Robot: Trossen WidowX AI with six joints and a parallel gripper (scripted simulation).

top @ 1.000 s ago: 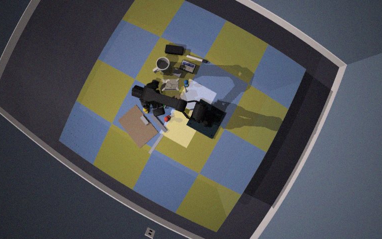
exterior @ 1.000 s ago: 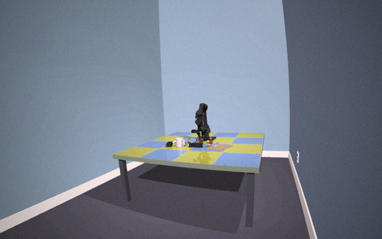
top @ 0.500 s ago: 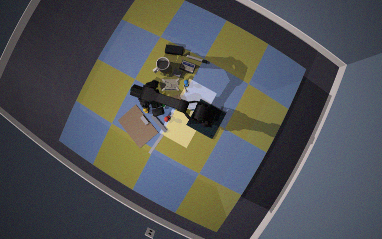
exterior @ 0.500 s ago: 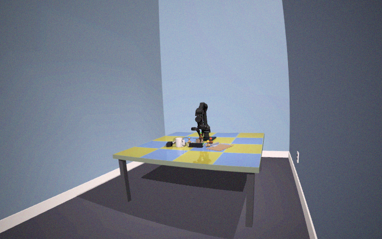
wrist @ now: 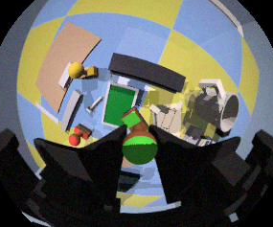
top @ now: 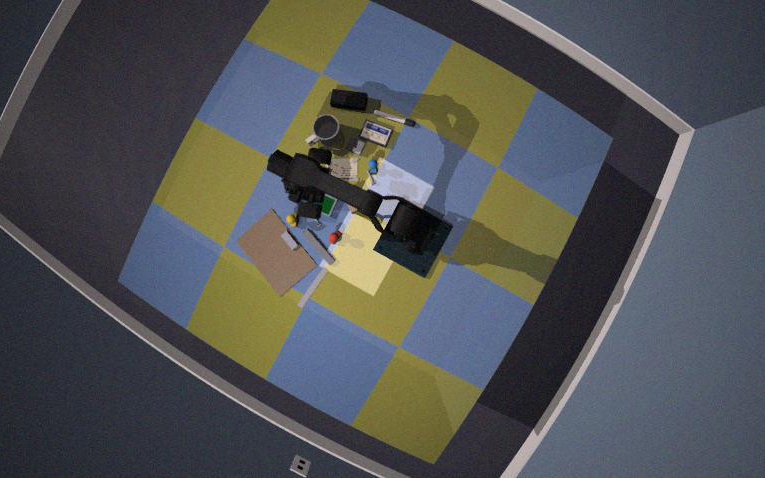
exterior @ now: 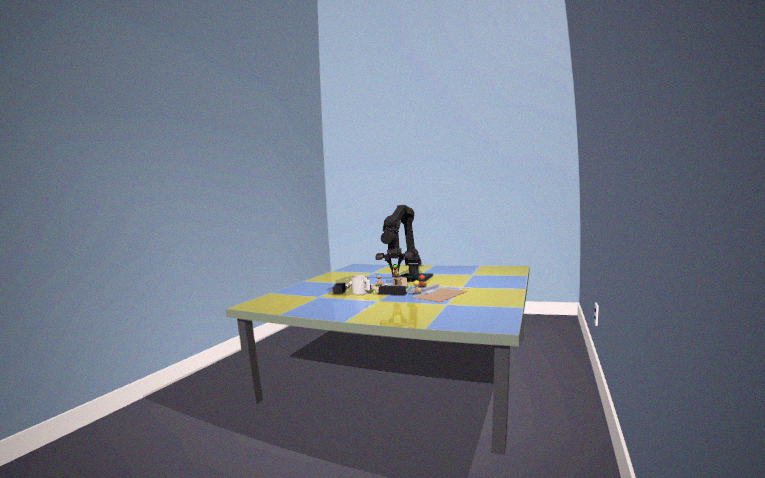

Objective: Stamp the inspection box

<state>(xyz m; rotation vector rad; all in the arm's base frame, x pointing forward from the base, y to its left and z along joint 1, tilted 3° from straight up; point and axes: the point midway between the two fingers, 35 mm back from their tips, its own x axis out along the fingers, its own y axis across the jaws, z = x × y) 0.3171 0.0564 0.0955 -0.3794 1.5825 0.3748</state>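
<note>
Right now the cream card is 90 mm to the right of my gripper tip and 100 mm below it. From my gripper tip the other things lie so: green ink pad 10 mm behind, 30 mm to the left, 90 mm below; then long black box 70 mm ahead, 20 mm to the left, 80 mm below; then green-knobbed stamp right at my gripper tip.
</note>
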